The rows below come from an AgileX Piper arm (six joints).
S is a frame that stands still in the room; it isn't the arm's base.
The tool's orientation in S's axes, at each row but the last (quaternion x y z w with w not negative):
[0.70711, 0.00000, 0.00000, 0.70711]
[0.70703, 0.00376, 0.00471, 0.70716]
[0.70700, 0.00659, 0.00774, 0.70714]
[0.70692, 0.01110, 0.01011, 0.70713]
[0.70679, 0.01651, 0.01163, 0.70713]
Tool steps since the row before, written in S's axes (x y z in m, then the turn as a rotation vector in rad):
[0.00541, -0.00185, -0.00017, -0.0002, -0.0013, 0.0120]
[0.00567, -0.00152, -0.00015, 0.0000, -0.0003, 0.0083]
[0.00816, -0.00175, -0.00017, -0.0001, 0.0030, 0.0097]
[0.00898, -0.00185, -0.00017, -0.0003, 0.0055, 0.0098]
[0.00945, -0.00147, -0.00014, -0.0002, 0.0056, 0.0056]
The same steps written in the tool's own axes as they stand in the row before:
[0.00541, -0.00017, 0.00185, -0.0002, 0.0120, 0.0013]
[0.00565, -0.00016, 0.00159, 0.0000, 0.0083, 0.0003]
[0.00812, -0.00018, 0.00191, 0.0000, 0.0097, -0.0030]
[0.00892, -0.00016, 0.00212, -0.0001, 0.0098, -0.0055]
[0.00938, -0.00008, 0.00184, 0.0000, 0.0056, -0.0056]

